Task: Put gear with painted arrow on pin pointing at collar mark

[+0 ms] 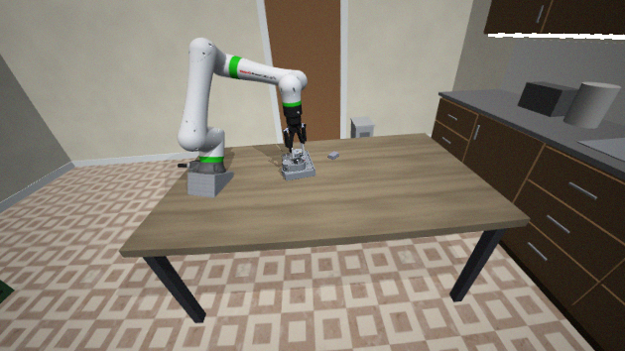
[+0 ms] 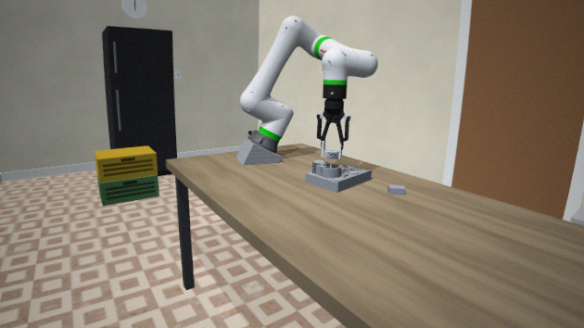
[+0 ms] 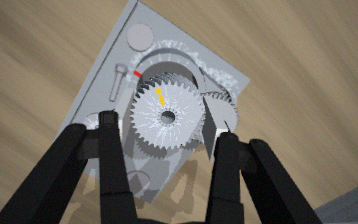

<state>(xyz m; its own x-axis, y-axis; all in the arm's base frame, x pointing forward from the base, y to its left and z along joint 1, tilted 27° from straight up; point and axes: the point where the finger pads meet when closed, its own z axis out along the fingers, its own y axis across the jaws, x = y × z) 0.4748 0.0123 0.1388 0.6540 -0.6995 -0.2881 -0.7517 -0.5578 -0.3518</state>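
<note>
My hand is 20 mm above the grey gear. Also, from my hand: thin pin-like post 50 mm ahead, 40 mm to the left, 100 mm below; then small grey block 210 mm ahead, 170 mm to the left, 130 mm below.
</note>
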